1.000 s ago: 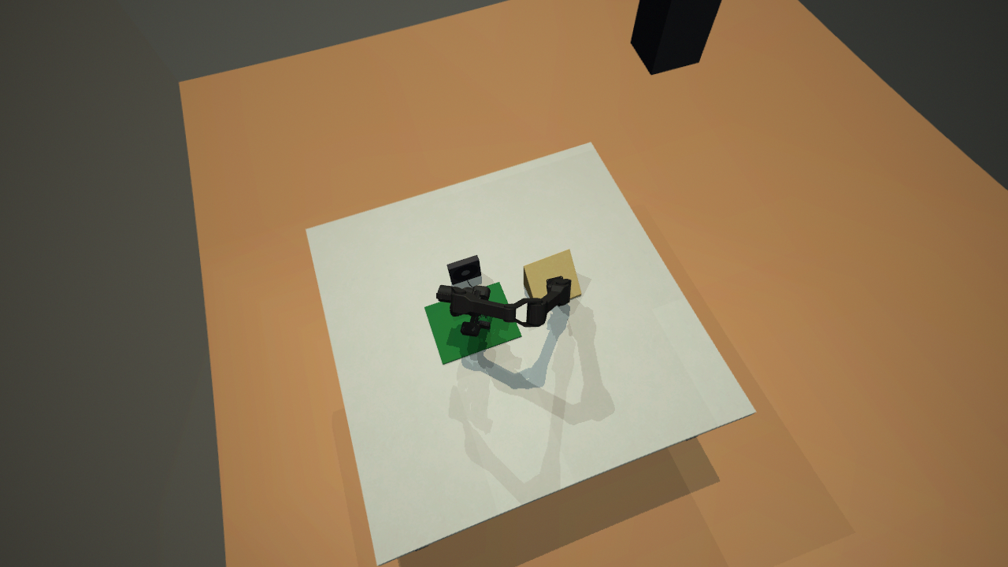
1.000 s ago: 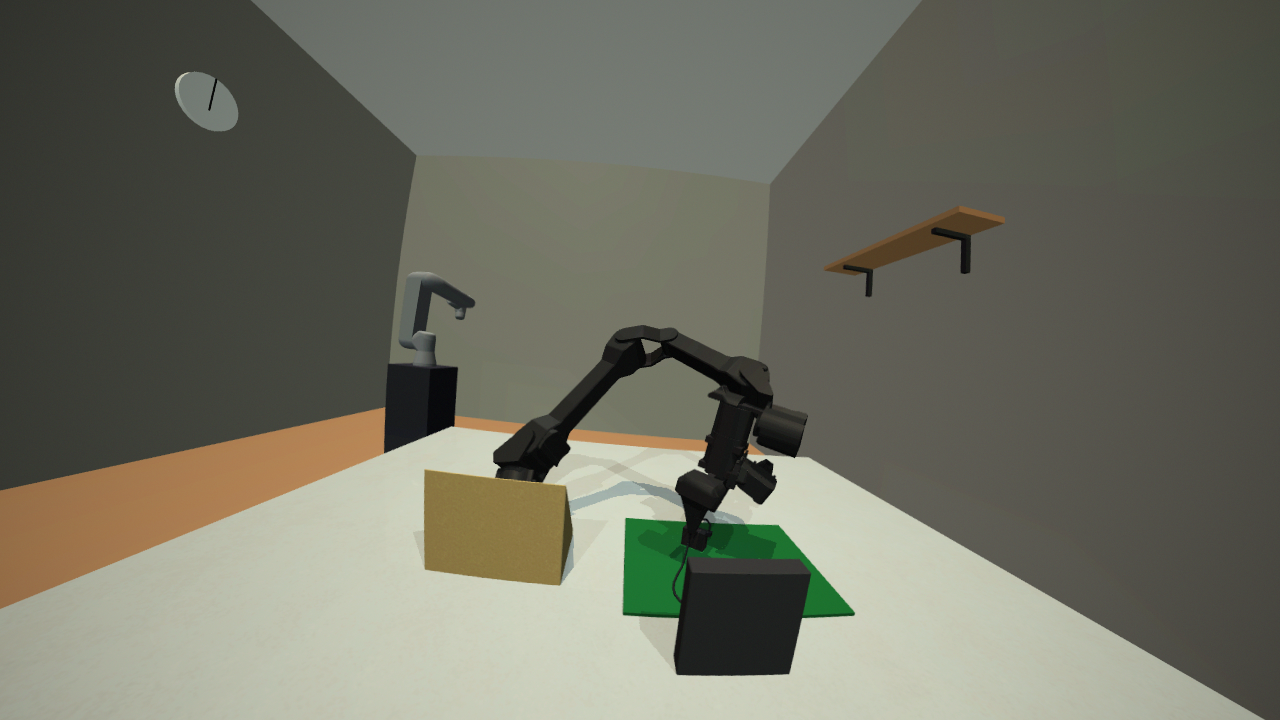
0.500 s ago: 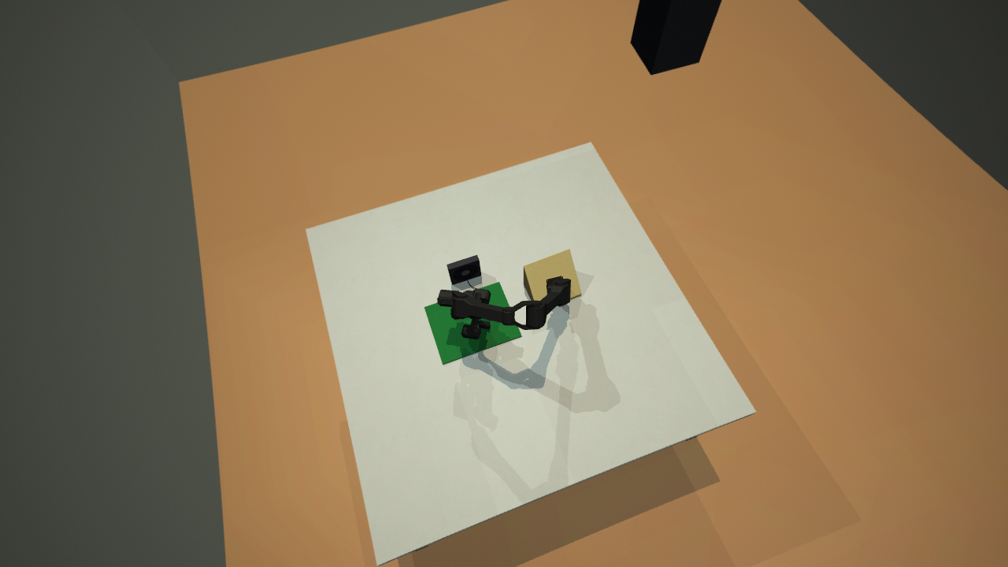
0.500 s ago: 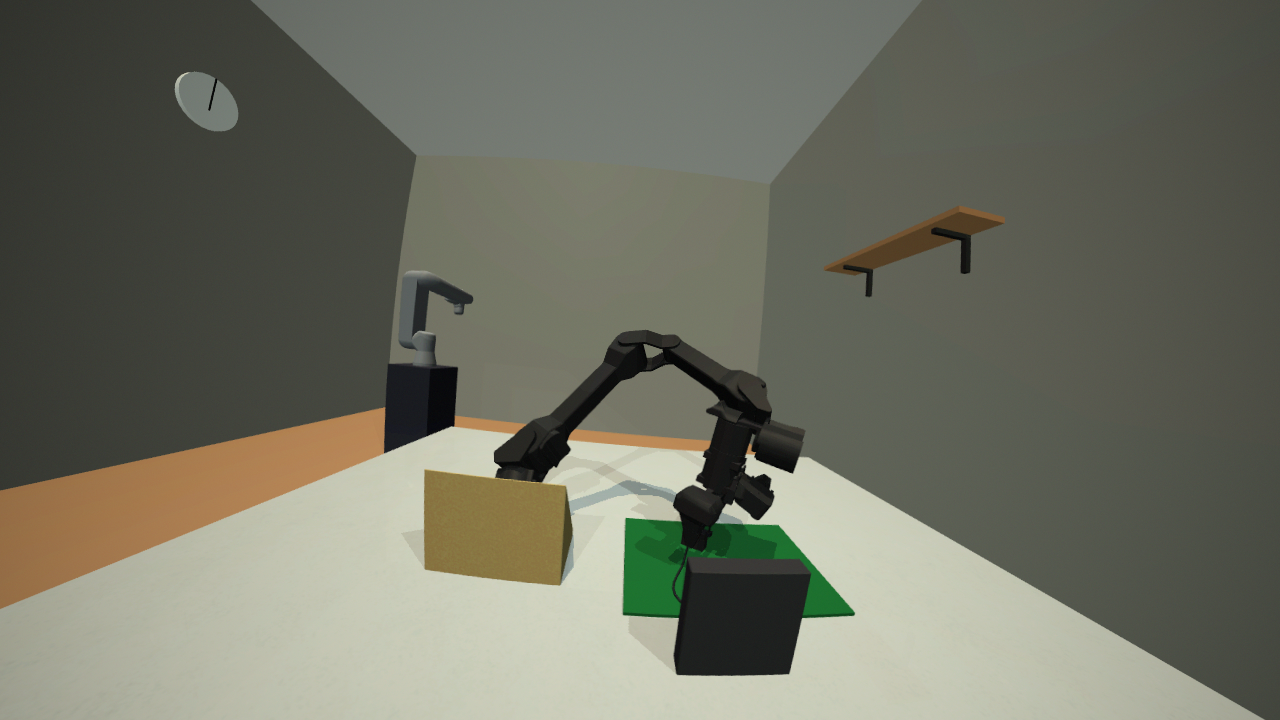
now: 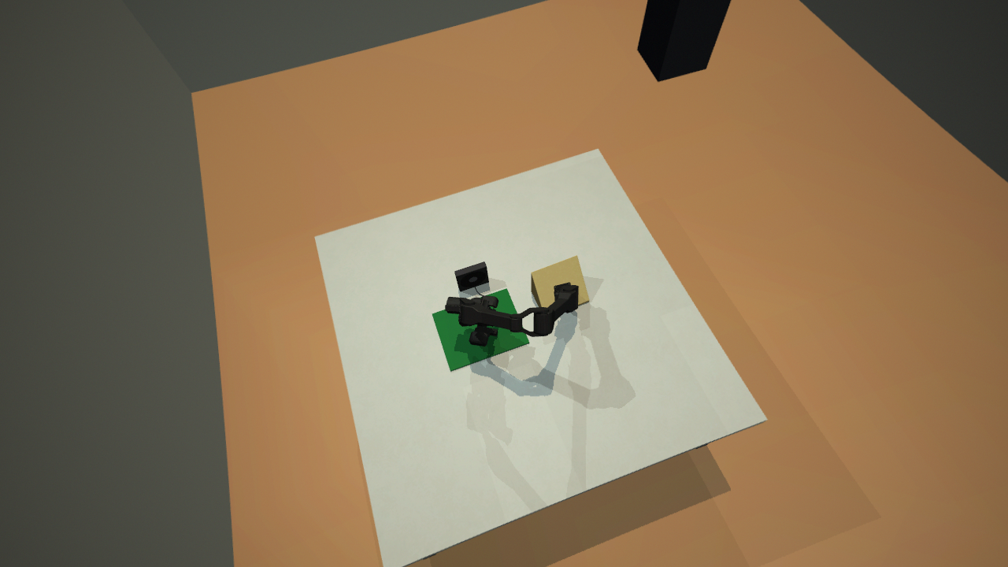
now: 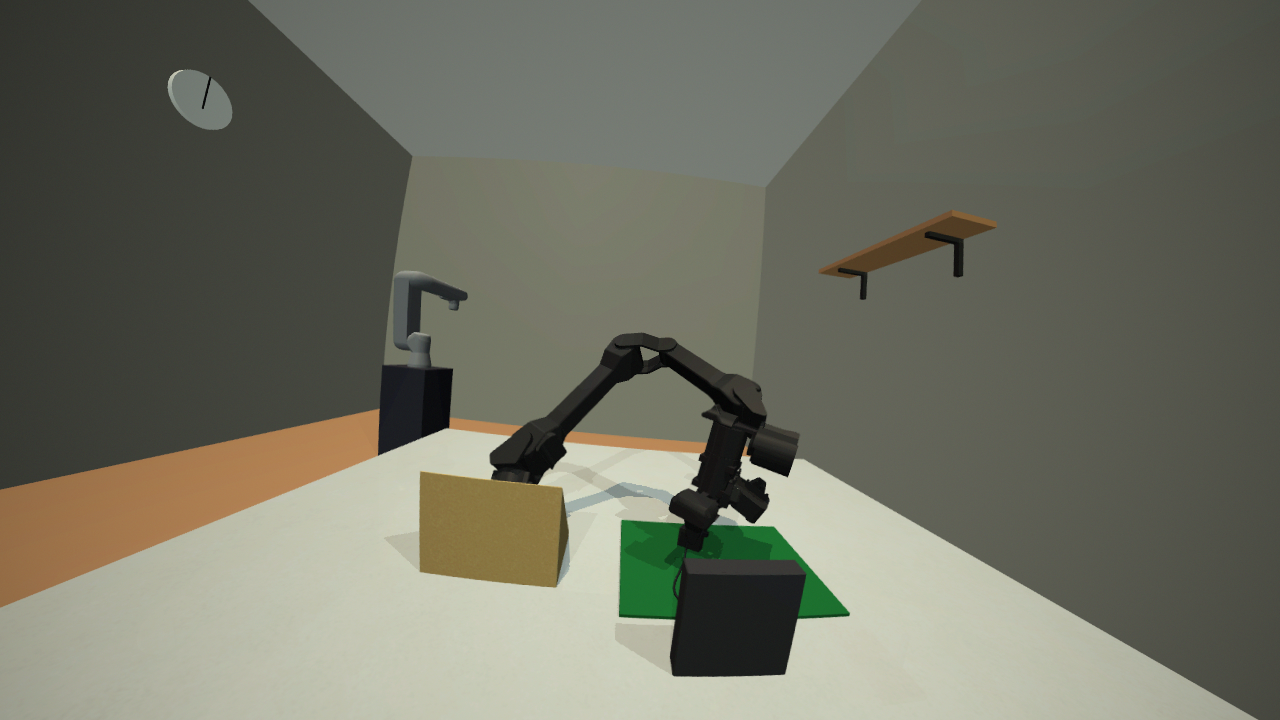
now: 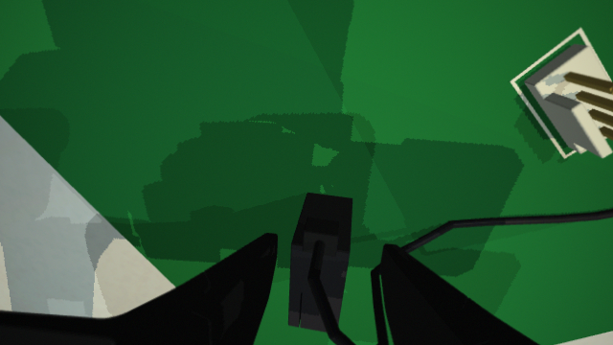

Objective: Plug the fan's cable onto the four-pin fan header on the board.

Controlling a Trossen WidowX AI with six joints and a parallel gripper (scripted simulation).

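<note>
Right now the green board is 3 cm ahead of my gripper tip, 3 cm to the right of it and 4 cm below it. The rest, counted from my gripper tip: black fan (21 cm to the right, 3 cm above); black plug (1 cm behind, 1 cm to the left).
</note>
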